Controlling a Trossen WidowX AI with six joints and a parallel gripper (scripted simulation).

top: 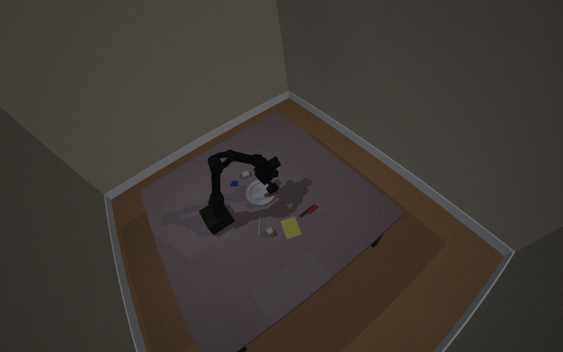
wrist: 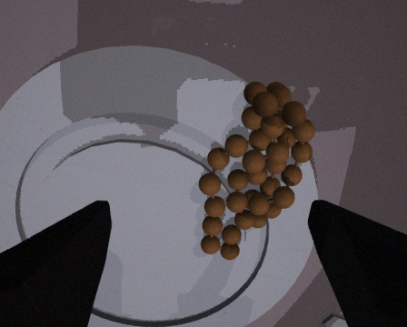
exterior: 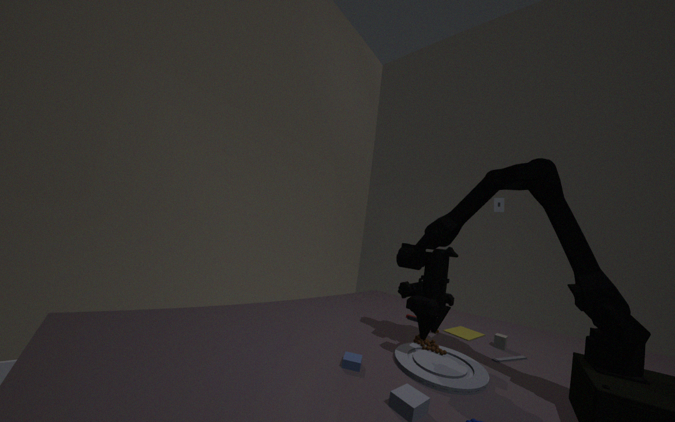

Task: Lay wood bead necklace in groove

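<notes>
The round bead board is 4 cm to the left of my gripper tip, 4 cm below it and 4 cm behind it. The rest, counted from my gripper tip: grey block 23 cm to the left, 4 cm below, 3 cm behind; blue block 18 cm to the left, 11 cm ahead, 4 cm below; thin stick 19 cm behind, 14 cm to the right, 5 cm below.
</notes>
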